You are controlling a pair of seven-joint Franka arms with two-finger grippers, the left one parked.
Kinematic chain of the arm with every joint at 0, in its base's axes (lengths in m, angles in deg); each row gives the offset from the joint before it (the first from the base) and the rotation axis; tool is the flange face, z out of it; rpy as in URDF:
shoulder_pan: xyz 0 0 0.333 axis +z
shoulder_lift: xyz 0 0 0 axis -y
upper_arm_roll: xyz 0 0 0.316 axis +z
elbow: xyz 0.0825 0 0 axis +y
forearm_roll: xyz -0.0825 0 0.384 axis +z
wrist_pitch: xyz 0 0 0 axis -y
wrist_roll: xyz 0.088 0 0 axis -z
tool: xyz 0 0 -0.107 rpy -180 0 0
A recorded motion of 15 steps. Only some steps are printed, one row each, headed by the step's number.
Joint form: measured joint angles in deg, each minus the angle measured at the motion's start. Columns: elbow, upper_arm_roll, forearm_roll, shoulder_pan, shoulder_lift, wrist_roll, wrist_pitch.
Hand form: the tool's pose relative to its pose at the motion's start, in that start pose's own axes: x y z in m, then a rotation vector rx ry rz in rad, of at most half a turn. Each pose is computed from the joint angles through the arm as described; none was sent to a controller.
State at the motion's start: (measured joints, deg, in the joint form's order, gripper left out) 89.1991 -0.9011 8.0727 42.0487 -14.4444 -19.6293 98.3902
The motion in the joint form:
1: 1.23 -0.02 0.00 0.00 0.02 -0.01 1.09
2: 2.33 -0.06 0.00 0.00 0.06 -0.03 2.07
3: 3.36 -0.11 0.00 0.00 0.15 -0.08 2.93
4: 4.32 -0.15 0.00 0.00 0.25 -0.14 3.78
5: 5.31 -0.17 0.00 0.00 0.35 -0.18 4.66
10: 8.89 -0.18 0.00 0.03 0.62 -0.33 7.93
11: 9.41 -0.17 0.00 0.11 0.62 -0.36 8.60
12: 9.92 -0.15 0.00 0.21 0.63 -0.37 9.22
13: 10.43 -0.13 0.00 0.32 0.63 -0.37 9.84
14: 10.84 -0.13 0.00 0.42 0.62 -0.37 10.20
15: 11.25 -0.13 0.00 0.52 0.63 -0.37 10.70
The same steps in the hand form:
1: -0.0004 0.0016 0.0083 0.0001 -0.0019 0.0031
2: -0.0010 0.0032 0.0154 0.0000 -0.0031 0.0060
3: -0.0020 0.0045 0.0217 -0.0001 -0.0044 0.0082
4: -0.0029 0.0057 0.0272 -0.0006 -0.0045 0.0099
5: -0.0039 0.0067 0.0330 -0.0011 -0.0046 0.0117
10: -0.0076 0.0095 0.0549 -0.0030 -0.0055 0.0166
11: -0.0076 0.0092 0.0583 -0.0043 -0.0033 0.0158
12: -0.0075 0.0085 0.0616 -0.0054 -0.0017 0.0147
13: -0.0075 0.0077 0.0651 -0.0065 -0.0002 0.0136
14: -0.0077 0.0071 0.0682 -0.0066 -0.0015 0.0129
15: -0.0077 0.0065 0.0708 -0.0076 -0.0002 0.0121

